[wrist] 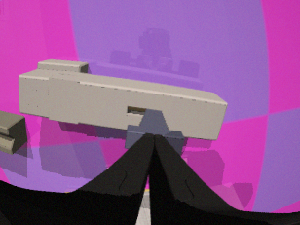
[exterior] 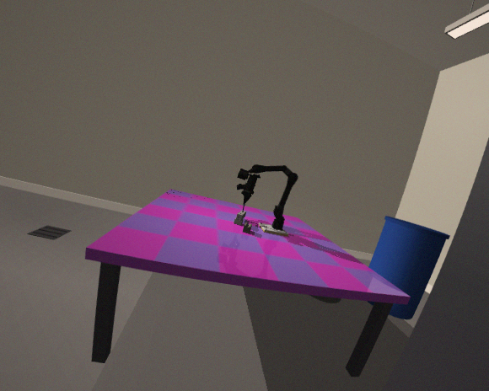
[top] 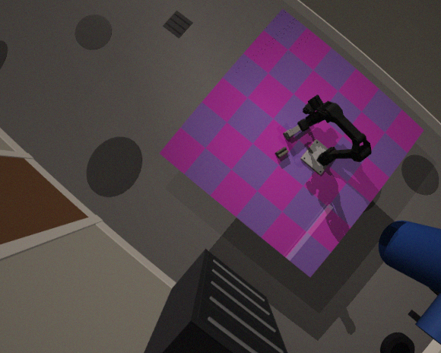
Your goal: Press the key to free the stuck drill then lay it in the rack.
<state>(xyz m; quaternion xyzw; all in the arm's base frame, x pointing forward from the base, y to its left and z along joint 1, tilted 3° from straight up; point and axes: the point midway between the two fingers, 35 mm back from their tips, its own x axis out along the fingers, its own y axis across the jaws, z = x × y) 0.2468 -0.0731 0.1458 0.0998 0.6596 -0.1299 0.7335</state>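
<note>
My gripper tip is now 30 mm above the key. The rest, counted from my gripper tip: drill (70 mm below, 50 mm to the left, 10 mm ahead); then dark block (220 mm to the left, 100 mm below, 10 mm behind); then housing (80 mm below, 40 mm to the left, 10 mm ahead).
</note>
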